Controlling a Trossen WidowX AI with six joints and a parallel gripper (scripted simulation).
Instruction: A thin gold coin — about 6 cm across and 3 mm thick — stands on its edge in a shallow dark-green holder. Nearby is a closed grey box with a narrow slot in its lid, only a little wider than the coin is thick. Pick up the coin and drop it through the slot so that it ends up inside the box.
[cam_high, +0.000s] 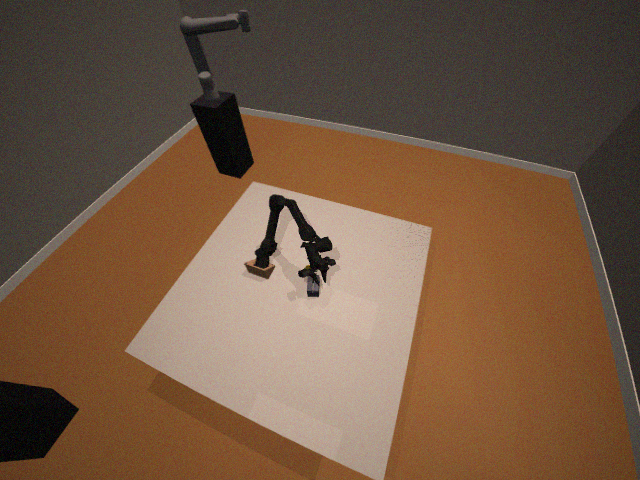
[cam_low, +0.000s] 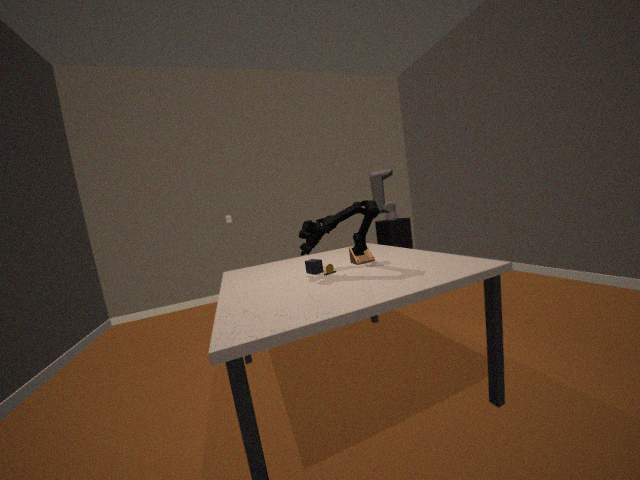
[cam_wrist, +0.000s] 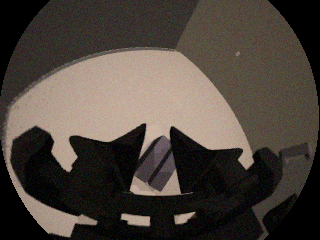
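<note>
My gripper tip is now 120 mm past the gold coin, 110 mm to the right of it and 100 mm above it.
</note>
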